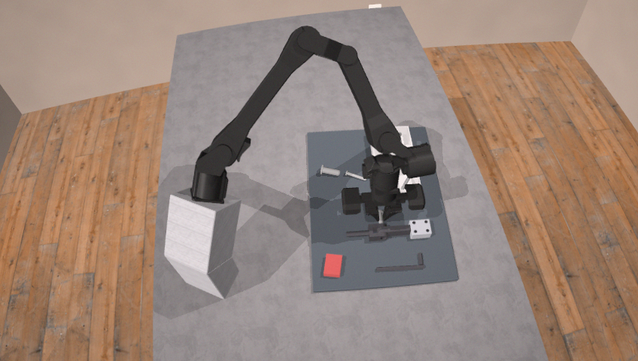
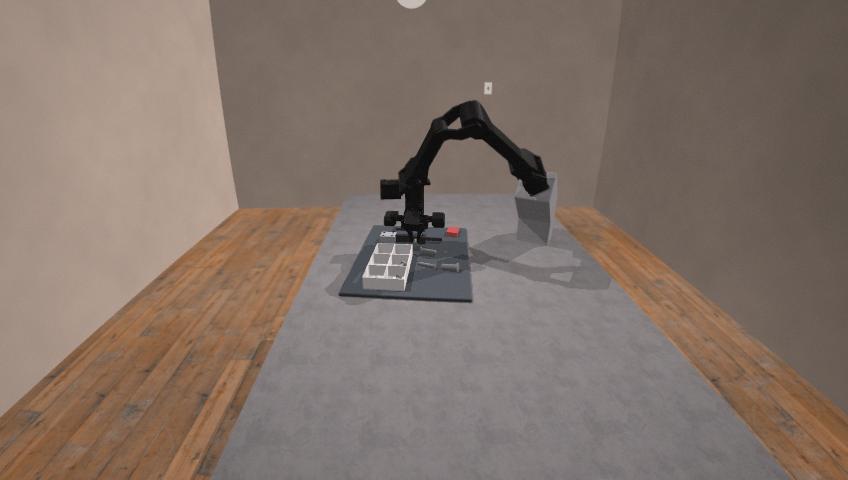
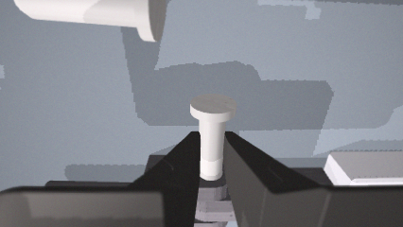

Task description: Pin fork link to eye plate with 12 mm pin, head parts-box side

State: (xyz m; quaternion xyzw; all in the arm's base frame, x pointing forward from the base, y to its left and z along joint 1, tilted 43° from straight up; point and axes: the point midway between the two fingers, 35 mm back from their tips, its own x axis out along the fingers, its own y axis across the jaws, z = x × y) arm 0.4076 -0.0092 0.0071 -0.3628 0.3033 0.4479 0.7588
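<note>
Now: the eye plate 10 mm ahead of my hand, 40 mm to the right of it and 30 mm below it. From my hand the other things lie so: dark L-shaped key (40 mm ahead, 130 mm to the right, 40 mm below); then white parts box (70 mm ahead, 160 mm to the left, 40 mm below); then red block (130 mm behind, 100 mm to the right, 40 mm below).
</note>
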